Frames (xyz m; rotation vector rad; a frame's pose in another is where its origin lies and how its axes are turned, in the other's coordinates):
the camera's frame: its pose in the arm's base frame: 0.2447 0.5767 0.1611 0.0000 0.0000 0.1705
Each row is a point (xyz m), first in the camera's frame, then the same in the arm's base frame.
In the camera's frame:
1: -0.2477 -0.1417 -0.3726
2: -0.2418 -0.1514 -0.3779
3: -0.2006 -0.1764 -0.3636
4: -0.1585 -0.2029 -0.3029
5: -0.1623 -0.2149 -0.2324
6: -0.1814 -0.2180 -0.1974
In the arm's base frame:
1: 0.0246 0.3950 -0.2115
2: 0.0321 0.3865 -0.2168
3: 0.0769 0.3688 -0.2025
4: 0.1229 0.3498 -0.1418
5: 0.1212 0.3374 -0.0713
6: 0.1029 0.3311 -0.0363

